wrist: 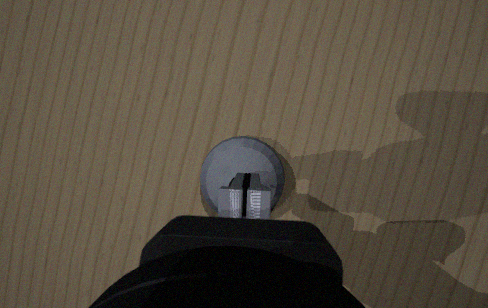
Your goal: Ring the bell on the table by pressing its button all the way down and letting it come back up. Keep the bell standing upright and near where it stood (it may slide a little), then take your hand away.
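Frame: origin at the arm's base, x ahead, y left, z up, level; metres.
Seen in the pictures: gripper, between the fingertips: (247,187).
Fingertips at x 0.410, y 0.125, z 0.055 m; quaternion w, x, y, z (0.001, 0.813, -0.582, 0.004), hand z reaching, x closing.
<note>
A point is followed by its place in that frame.
The bell (235,157) @(x 0.425, y 0.143, z 0.019 m) is a round, blue-grey dome seen from above, near the middle of the wrist view. It stands upright on the table. My gripper (247,187) @(x 0.410, y 0.125, z 0.055 m) is shut and empty. Its two fingertips are together and overlap the lower middle of the bell in the view, so they are over its top. A small dark edge, perhaps part of the button, shows just left of the fingertips; the rest of the button is hidden behind them. The gap between fingertips and button cannot be judged, nor whether they touch.
The wood-grained table top (125,100) @(x 0.436, y 0.274, z -0.021 m) surrounds the bell. Dark shadows of the arm and gripper fall across the table on the right. The black gripper body covers the bottom middle of the view.
</note>
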